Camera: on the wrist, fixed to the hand. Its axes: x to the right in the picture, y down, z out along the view.
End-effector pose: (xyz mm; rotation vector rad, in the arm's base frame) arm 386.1 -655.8 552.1 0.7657 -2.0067 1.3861
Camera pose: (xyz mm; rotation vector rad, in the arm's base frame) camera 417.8 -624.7 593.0 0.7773 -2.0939 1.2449
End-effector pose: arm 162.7 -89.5 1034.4 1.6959 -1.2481 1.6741
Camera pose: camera 169.5 -33.9 1057.0 1.6912 -1.3212 1.5287
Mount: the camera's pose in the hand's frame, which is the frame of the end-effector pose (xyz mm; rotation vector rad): 4.6 -39.1 -45.8 -0.1108 -0.0542 -0.0180
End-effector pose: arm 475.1 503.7 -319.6 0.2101 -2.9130 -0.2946
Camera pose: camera 485.3 456.7 -283.1 0.2141 -2.9383 -0.4703
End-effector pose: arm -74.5 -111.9 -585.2 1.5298 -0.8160 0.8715
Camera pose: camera -42.4 -61.9 -595.9 1.4665 -0.8744 0.7621
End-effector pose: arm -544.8 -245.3 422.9 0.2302 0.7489 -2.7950
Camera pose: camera -555.6 -190.0 401.1 0.1279 0.8936 -2.7536
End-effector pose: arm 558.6 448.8 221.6 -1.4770 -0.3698 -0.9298
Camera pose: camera 518.7 410.6 246.1 -1.6049 -0.3767 -0.9385
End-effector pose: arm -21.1 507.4 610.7 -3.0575 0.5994 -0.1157
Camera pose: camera -5.7 541.4 658.1 3.0136 -0.5670 -0.0002
